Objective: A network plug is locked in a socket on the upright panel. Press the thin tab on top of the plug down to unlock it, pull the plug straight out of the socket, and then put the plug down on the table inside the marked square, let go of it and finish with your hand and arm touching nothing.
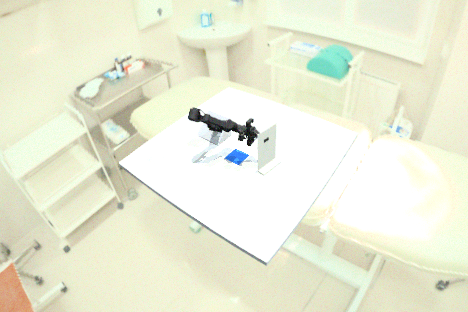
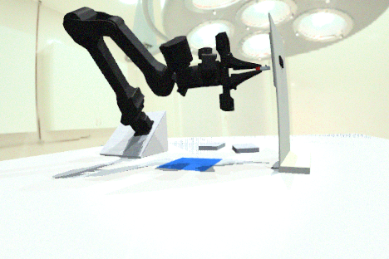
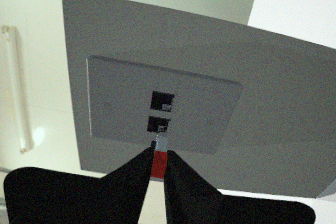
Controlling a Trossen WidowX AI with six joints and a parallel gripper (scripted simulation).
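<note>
The blue marked square is 170 mm behind my gripper tip, 30 mm to the right of it and 220 mm below it. The rest, counted from my gripper tip: network plug: right at my gripper tip; upright grey panel: 50 mm ahead, 20 mm to the right, 80 mm below.
</note>
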